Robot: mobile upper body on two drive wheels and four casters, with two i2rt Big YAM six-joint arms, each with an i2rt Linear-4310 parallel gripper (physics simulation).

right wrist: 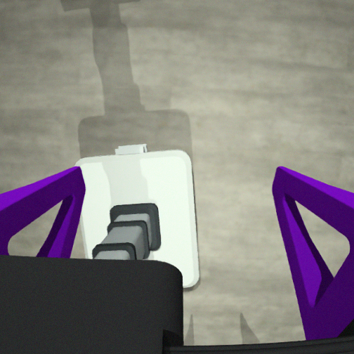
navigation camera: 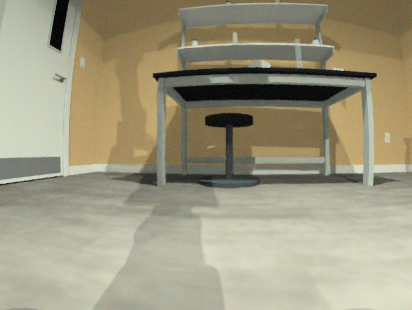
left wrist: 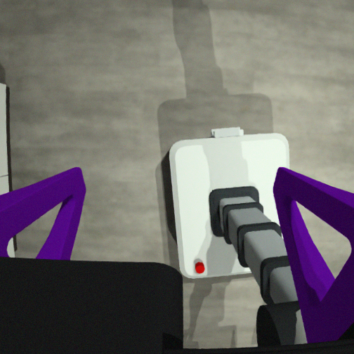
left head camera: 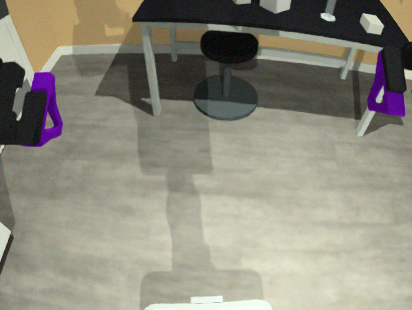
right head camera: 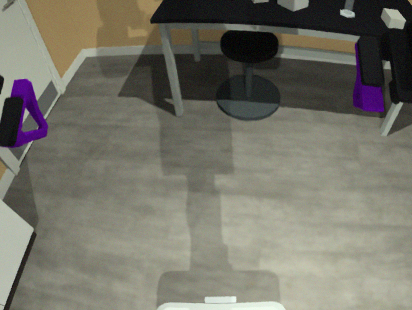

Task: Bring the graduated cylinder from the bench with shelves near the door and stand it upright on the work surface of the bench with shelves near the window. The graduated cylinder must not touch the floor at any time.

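Places are measured from the left arm's base along level axes (x ahead, y left, z up), in metres.
Where they show: left gripper, between the fingertips: (left head camera: 25, 129) (right head camera: 16, 131); right gripper, between the fingertips: (left head camera: 401, 108) (right head camera: 392, 104).
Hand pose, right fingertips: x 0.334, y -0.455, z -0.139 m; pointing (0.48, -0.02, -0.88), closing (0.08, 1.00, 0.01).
Note:
Each offset is from my right fingertips to the top centre of the thing.
The graduated cylinder @[1.254 m ahead, 0.491 m right, 0.188 m down] (left head camera: 331, 7) (right head camera: 349, 6) (navigation camera: 298, 54), clear with a pale base, stands upright on the black work surface of the bench (left head camera: 200, 12) (right head camera: 215, 12) (navigation camera: 225, 74) near the door (right head camera: 30, 60) (navigation camera: 30, 110). Its top is cut off in both head views. My left gripper (left head camera: 49, 112) (right head camera: 32, 120) (left wrist: 178, 177) is open and empty, at the left of the head views, far from the cylinder. My right gripper (left head camera: 390, 97) (right head camera: 369, 92) (right wrist: 178, 177) is open and empty, in front of the bench's right part in the picture. The bench near the window does not show.
A black stool @[1.414 m ahead, 0.028 m left, 0.787 m down] (left head camera: 229, 46) (right head camera: 249, 46) (navigation camera: 229, 120) stands at the bench front. White boxes @[1.181 m ahead, 0.731 m right, 0.451 m down] (left head camera: 372, 23) (right head camera: 393, 18) (navigation camera: 260, 64) lie on the bench. Shelves (navigation camera: 255, 51) with small bottles rise behind. A white cabinet (left head camera: 4, 240) (right head camera: 12, 250) is at the lower left.

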